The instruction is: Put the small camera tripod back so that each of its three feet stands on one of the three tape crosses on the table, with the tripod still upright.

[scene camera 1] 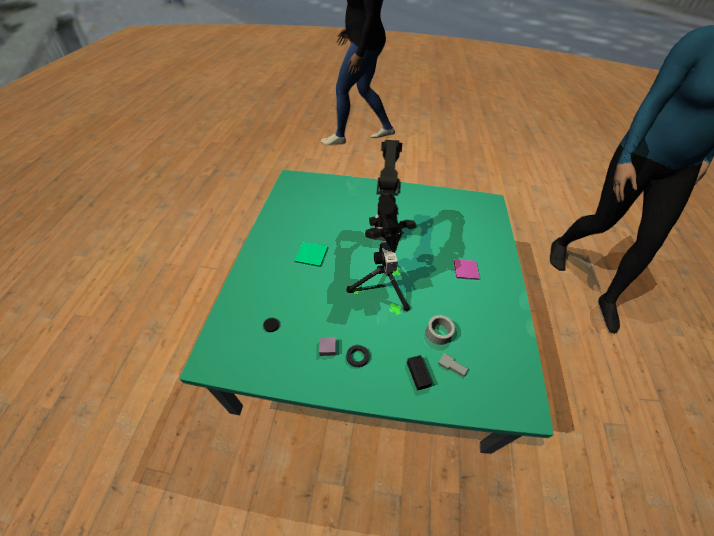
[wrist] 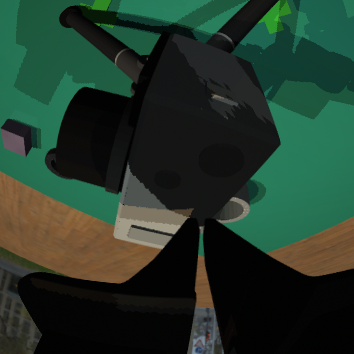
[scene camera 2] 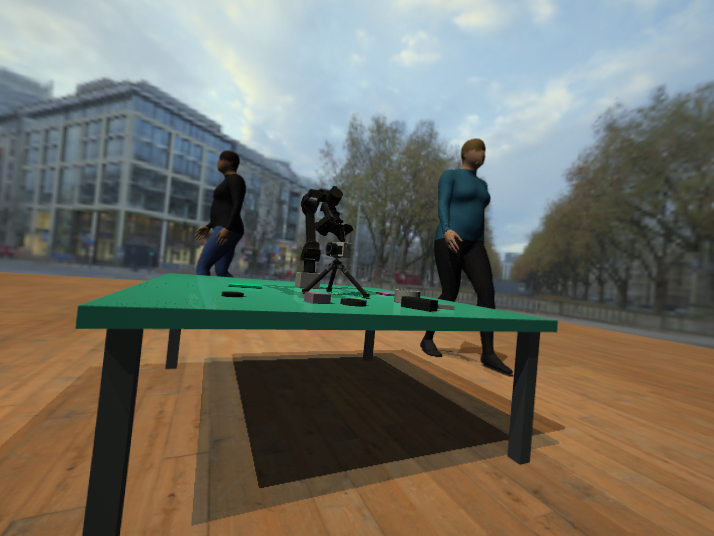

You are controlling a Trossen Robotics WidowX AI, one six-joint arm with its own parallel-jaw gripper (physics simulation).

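Places are measured from the arm's base along level axes (x right, y ahead, z up), in metres.
Pixels of known places: gripper, fingertip midpoint: (scene camera 1: 393,251) (wrist: 199,226) (scene camera 2: 343,242); arm's base, link origin: (scene camera 2: 309,272).
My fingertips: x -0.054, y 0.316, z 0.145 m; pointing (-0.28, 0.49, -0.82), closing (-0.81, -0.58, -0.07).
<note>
Ahead of a thing's pixels: the offset from my fingertips to its top centre. "spot": to the spot under its first point. Level surfaces: height alone.
The small black tripod {spot: dx +0.053, dy +0.027, dz -0.117 m} (scene camera 1: 378,279) (scene camera 2: 335,274) stands upright near the middle of the green table {dz -0.219 m} (scene camera 1: 243,298) (scene camera 2: 185,304), with a black and grey camera (scene camera 1: 387,258) (wrist: 197,130) on top. My gripper (scene camera 1: 388,246) (scene camera 2: 338,237) (wrist: 199,226) hangs just above and behind the camera. Its fingers are shut with only a sliver between them, and the tips sit at the camera's top edge with nothing held. One bright green tape cross (scene camera 1: 395,308) (wrist: 277,15) lies beside the front right foot. Another green tape cross {dx +0.128, dy +0.039, dz -0.219 m} (scene camera 1: 356,290) (wrist: 100,5) peeks out at the left foot. The third cross is hidden.
On the table lie a green card {dx +0.365, dy -0.112, dz -0.210 m} (scene camera 1: 311,253), a magenta card {dx -0.336, dy -0.167, dz -0.210 m} (scene camera 1: 467,269), a black disc {dx +0.419, dy +0.278, dz -0.209 m} (scene camera 1: 271,324), a purple block {dx +0.183, dy +0.326, dz -0.191 m} (scene camera 1: 327,346) (wrist: 15,137), a black ring {dx +0.069, dy +0.339, dz -0.204 m} (scene camera 1: 358,355), a tape roll {dx -0.221, dy +0.182, dz -0.171 m} (scene camera 1: 441,329), a black box {dx -0.155, dy +0.366, dz -0.184 m} (scene camera 1: 420,372) and a grey piece {dx -0.277, dy +0.313, dz -0.204 m} (scene camera 1: 453,365). Two people walk nearby.
</note>
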